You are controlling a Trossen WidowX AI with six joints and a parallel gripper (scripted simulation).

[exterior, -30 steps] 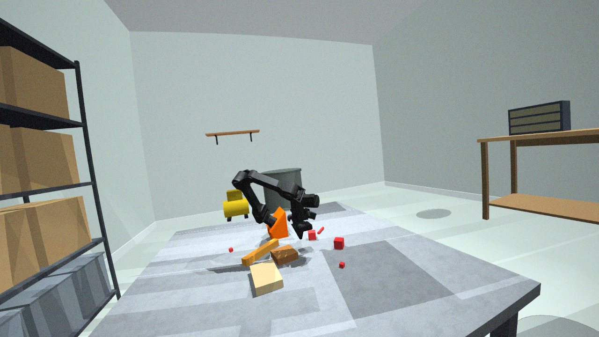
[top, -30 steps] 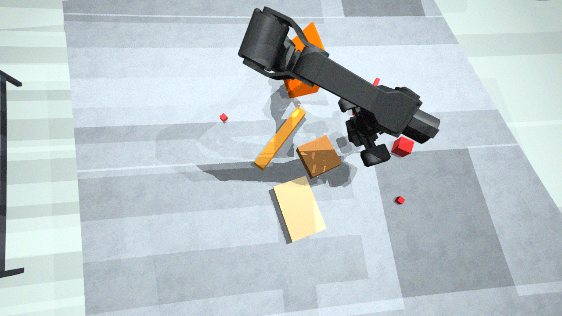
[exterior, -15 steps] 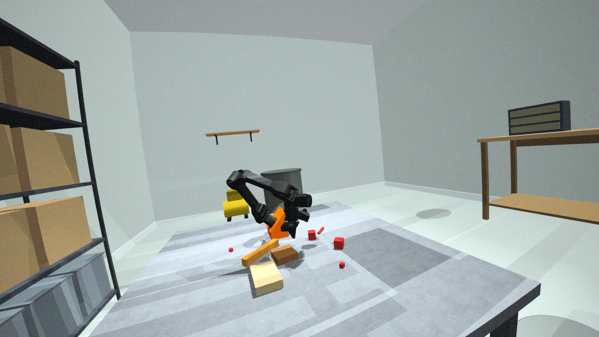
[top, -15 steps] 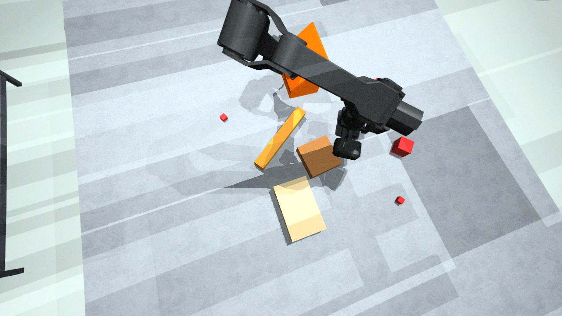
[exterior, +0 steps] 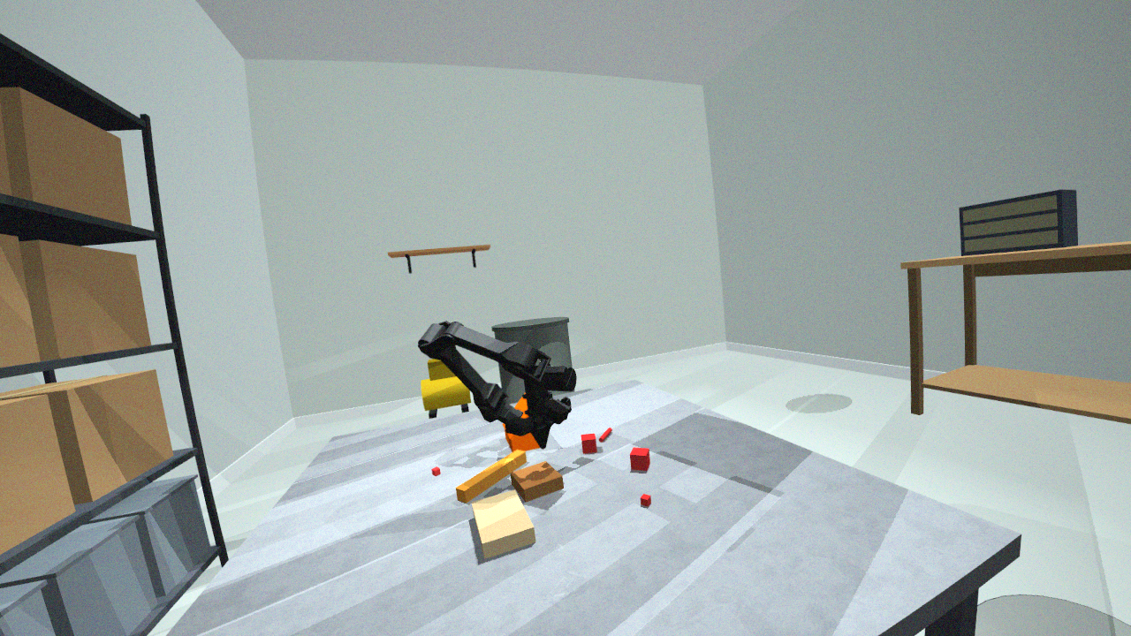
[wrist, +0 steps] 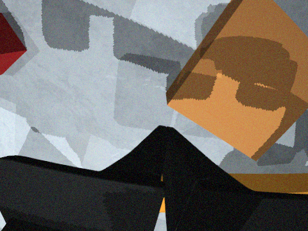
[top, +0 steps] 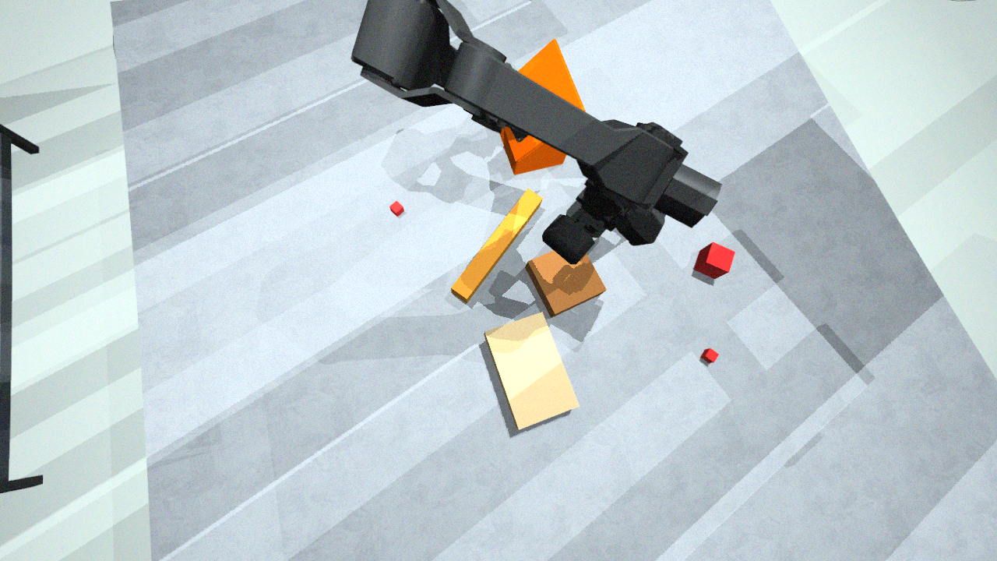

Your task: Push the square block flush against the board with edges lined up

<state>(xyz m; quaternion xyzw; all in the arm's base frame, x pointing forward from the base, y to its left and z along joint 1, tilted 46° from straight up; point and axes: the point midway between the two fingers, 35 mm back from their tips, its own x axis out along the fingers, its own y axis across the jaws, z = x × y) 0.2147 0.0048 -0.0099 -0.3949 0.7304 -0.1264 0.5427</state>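
My gripper tip is now 60 mm short of the square block, 40 mm to the left of it and 50 mm above it. Round my gripper tip: long yellow board 40 mm behind, 130 mm to the right, 50 mm below; red stick 100 mm behind, 230 mm to the left, 60 mm below; cream slab 170 mm ahead, 160 mm to the right, 50 mm below.
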